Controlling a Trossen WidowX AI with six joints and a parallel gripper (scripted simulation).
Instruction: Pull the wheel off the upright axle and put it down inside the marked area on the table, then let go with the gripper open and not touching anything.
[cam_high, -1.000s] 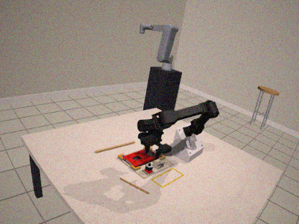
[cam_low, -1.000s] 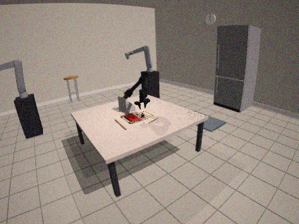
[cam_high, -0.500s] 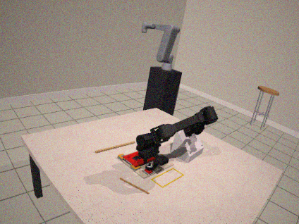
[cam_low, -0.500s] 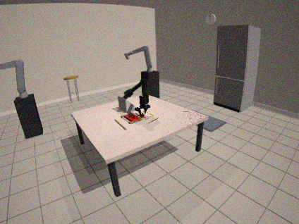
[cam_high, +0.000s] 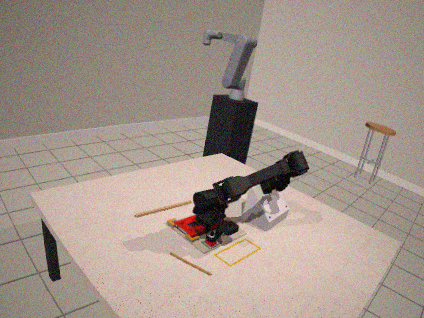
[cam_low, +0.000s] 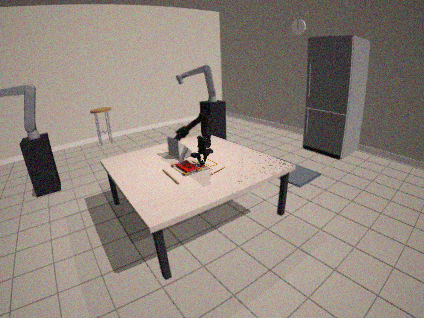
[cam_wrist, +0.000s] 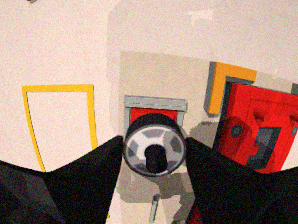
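My gripper tip is now right at the hub.
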